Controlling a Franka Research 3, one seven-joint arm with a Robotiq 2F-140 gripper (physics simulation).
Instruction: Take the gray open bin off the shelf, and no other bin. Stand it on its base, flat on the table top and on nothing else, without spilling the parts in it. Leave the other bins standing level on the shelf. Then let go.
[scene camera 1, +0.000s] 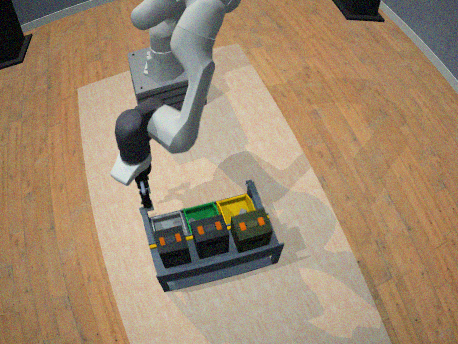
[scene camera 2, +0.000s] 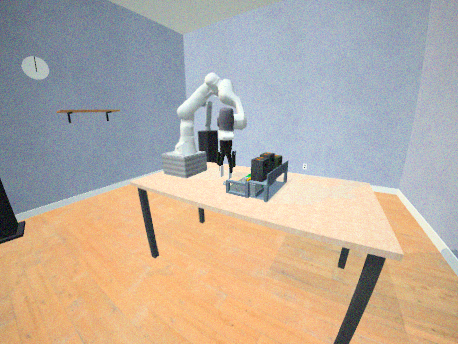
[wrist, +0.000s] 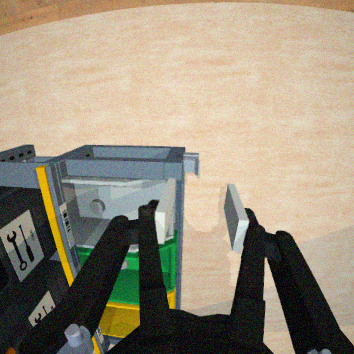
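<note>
The gray open bin (scene camera 1: 175, 221) (wrist: 112, 192) stands in the end bay of the blue-gray shelf (scene camera 1: 220, 267) (scene camera 2: 278, 176) (wrist: 125, 168), with a round gray part (wrist: 97, 206) inside. A green bin (scene camera 1: 201, 212) (wrist: 125, 287) is beside it, and a yellow bin (scene camera 1: 235, 204) (wrist: 120, 322) is beyond the green one. My gripper (scene camera 1: 146, 206) (scene camera 2: 226, 175) (wrist: 199, 193) is partly open and empty, pointing down at the shelf's bin side. In the wrist view one fingertip overlaps the gray bin's outer end and the other is outside the shelf. The fingertips' exact height is hard to tell.
Three dark cases with orange latches, the first (scene camera 1: 172, 250), the second (scene camera 1: 211, 241) and an olive one (scene camera 1: 251, 235), stand on the shelf behind the bins. A yellow strip (wrist: 54, 222) runs between the bins and cases. The shelf stands on the table (scene camera 1: 110, 240) (scene camera 2: 325, 210).
</note>
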